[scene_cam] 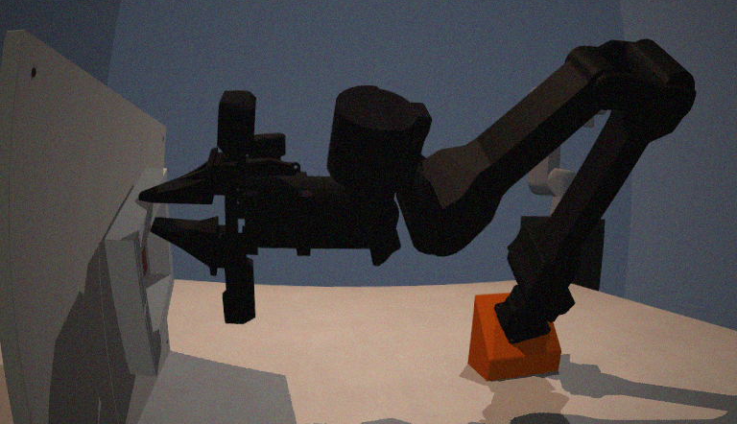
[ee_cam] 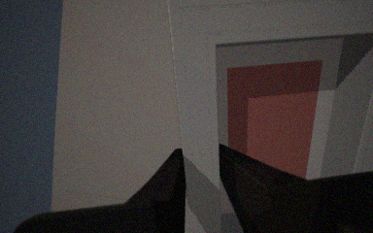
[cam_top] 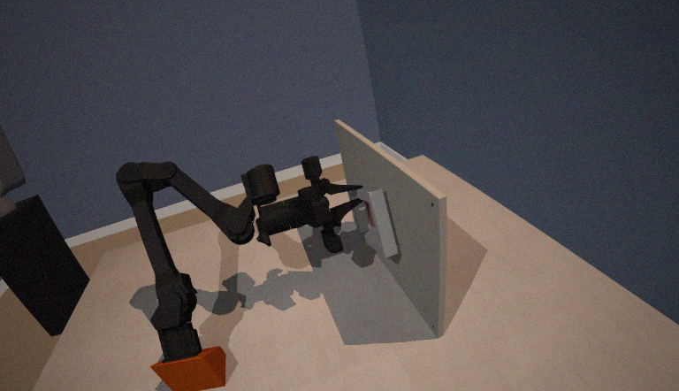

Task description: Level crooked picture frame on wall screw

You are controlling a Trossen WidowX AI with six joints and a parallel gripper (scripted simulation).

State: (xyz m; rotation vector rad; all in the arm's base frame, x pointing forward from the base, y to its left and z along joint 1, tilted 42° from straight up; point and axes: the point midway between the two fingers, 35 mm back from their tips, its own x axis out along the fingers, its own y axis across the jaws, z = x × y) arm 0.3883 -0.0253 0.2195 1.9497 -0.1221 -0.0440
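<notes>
The picture frame lies 1 cm ahead of my gripper tip, 2 cm to the right of it and 5 cm below it. From my gripper tip the other things lie so: grey wall panel 2 cm ahead, 1 cm to the right, 6 cm below.
</notes>
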